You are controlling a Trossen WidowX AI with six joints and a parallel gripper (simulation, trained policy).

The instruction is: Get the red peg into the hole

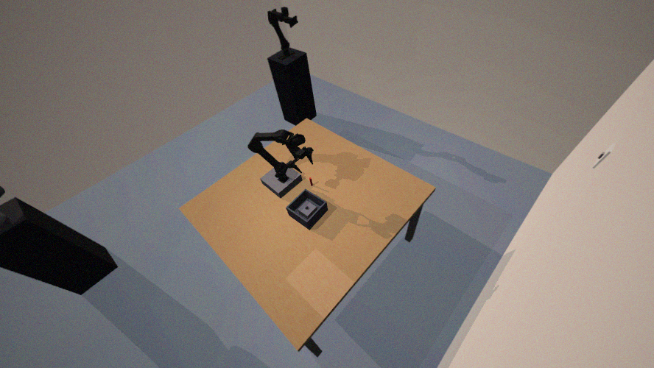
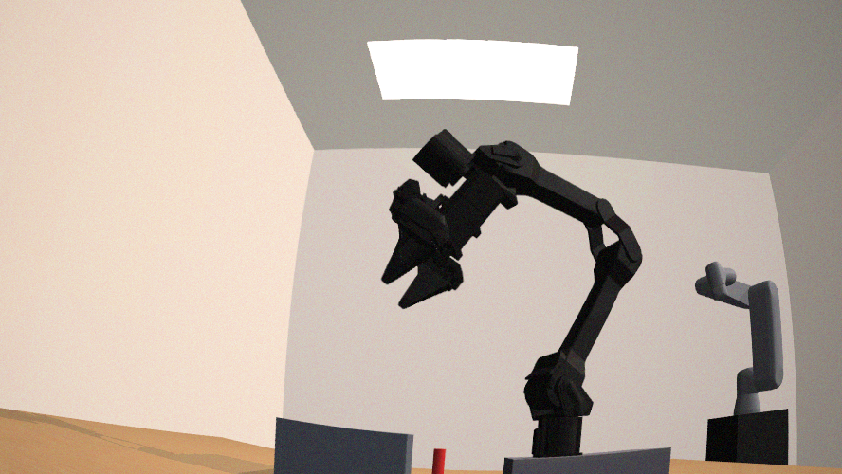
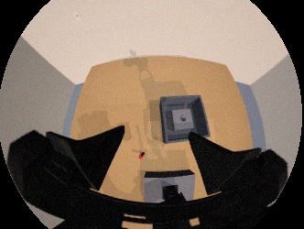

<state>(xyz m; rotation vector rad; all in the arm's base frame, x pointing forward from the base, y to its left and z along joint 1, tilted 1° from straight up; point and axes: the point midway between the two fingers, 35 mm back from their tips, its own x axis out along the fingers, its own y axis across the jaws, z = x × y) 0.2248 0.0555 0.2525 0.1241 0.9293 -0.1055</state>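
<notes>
Right now the red peg is 80 mm behind my gripper tip, 60 mm to the left of it and 250 mm below it. From my gripper tip the other things lie so: grey box 70 mm ahead, 130 mm to the right, 260 mm below; grey plate 70 mm ahead, 130 mm to the right, 240 mm below.
</notes>
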